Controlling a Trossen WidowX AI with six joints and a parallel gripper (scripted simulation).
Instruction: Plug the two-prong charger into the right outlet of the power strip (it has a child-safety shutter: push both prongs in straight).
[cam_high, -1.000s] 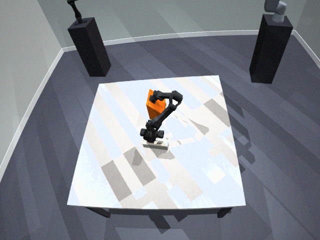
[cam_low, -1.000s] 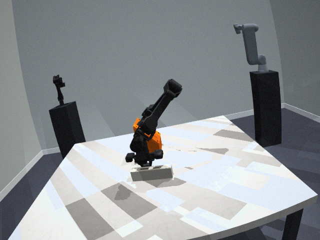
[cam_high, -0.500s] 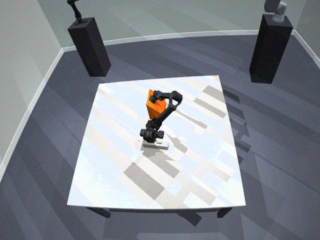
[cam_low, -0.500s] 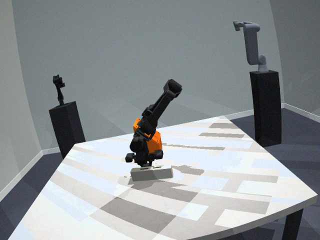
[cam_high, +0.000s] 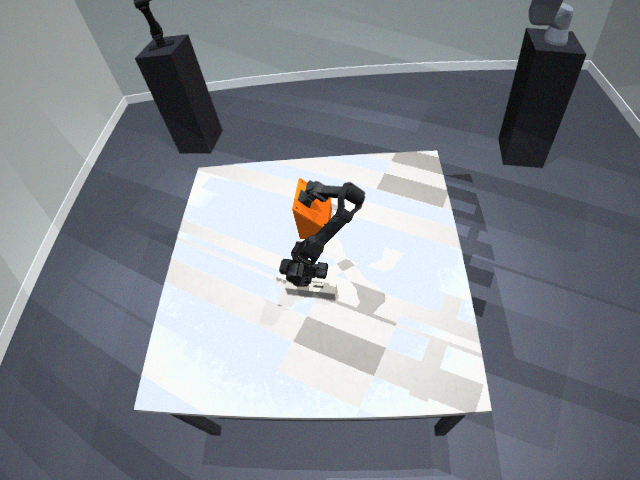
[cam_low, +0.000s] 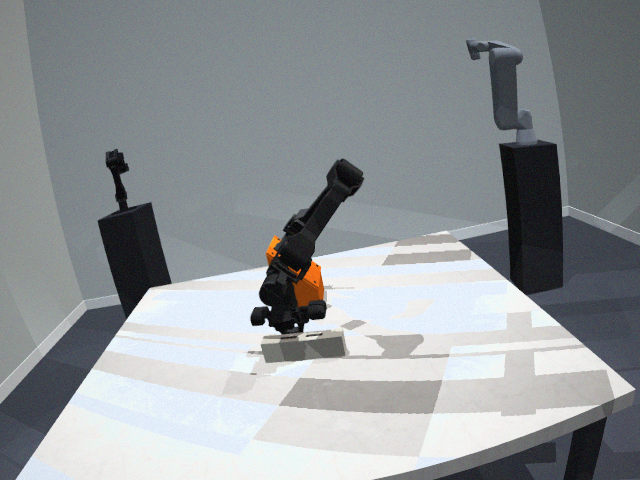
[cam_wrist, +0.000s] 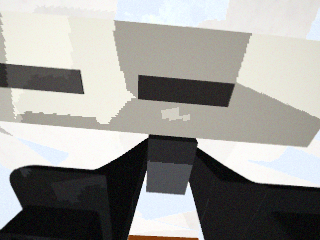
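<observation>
My gripper tip is now 2 cm short of the grey two-prong charger and 1 cm below it.
</observation>
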